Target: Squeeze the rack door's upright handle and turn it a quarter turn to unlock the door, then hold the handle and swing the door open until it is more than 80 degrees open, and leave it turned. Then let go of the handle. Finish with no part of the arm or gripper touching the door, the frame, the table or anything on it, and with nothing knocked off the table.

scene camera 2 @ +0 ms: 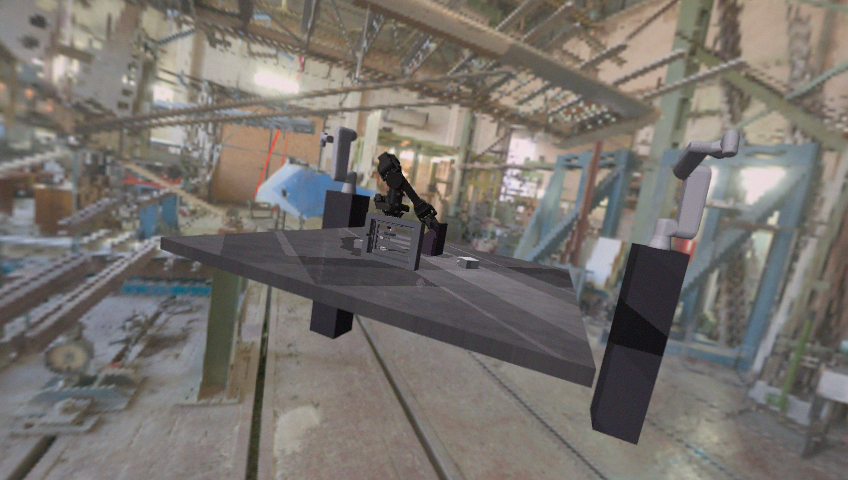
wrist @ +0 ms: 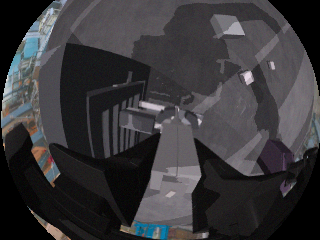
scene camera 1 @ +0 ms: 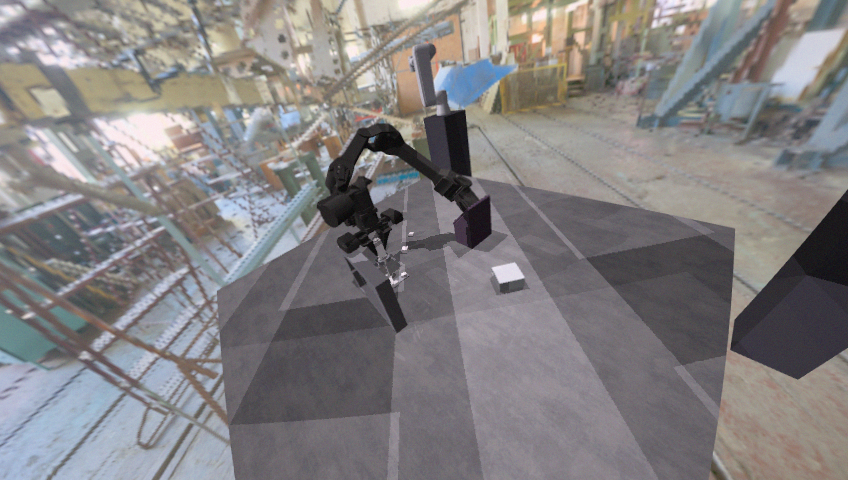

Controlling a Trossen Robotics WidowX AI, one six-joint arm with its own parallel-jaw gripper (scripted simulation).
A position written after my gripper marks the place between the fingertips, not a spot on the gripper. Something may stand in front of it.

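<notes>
My gripper (scene camera 1: pixel 380 252), visible too at (wrist: pixel 175 140). Slatted door (wrist: pixel 119 105) in sight. White block (scene camera 1: pixel 506 277) in sight.
</notes>
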